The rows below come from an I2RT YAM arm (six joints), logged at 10 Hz.
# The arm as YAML. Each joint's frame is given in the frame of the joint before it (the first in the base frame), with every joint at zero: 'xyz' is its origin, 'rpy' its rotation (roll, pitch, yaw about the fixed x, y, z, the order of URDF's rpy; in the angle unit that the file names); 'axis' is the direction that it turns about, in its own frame. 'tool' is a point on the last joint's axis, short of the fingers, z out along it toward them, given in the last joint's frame.
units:
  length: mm
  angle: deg
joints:
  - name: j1
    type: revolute
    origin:
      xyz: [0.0, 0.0, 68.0]
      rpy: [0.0, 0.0, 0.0]
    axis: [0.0, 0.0, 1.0]
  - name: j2
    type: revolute
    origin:
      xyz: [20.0, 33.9, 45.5]
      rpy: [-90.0, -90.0, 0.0]
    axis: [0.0, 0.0, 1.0]
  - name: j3
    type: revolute
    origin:
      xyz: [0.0, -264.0, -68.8]
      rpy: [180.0, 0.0, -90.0]
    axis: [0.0, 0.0, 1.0]
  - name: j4
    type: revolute
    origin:
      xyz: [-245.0, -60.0, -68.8]
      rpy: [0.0, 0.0, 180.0]
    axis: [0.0, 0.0, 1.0]
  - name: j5
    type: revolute
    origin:
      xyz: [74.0, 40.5, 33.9]
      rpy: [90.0, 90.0, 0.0]
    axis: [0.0, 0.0, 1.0]
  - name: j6
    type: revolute
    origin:
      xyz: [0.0, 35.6, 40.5]
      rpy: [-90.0, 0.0, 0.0]
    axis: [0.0, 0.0, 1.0]
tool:
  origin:
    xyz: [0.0, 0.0, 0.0]
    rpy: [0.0, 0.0, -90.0]
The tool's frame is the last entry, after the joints.
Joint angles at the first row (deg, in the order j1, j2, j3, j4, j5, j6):
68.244, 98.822, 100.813, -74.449, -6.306, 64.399
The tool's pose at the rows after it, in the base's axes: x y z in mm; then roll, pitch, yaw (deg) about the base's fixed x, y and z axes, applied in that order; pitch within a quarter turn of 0, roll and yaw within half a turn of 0:
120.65 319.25 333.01 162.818 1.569 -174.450
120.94 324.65 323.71 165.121 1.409 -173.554
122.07 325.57 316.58 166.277 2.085 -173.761
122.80 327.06 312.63 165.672 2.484 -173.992
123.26 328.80 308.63 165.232 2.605 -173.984
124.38 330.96 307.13 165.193 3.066 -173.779
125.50 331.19 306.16 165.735 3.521 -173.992
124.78 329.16 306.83 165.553 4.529 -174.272
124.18 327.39 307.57 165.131 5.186 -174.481
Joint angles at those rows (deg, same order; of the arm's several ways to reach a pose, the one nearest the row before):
68.638, 100.303, 101.444, -75.064, -6.337, 63.747
68.996, 101.965, 101.539, -75.690, -5.583, 63.046
68.994, 102.216, 100.276, -74.895, -4.426, 63.015
68.982, 102.085, 99.126, -73.143, -4.304, 63.187
69.005, 102.130, 98.208, -71.732, -4.394, 63.205
68.994, 102.529, 98.331, -71.234, -4.068, 62.894
68.905, 102.755, 98.423, -71.374, -3.398, 62.883
68.984, 102.006, 97.595, -70.669, -2.521, 63.012
69.016, 101.308, 96.841, -69.940, -2.082, 63.105

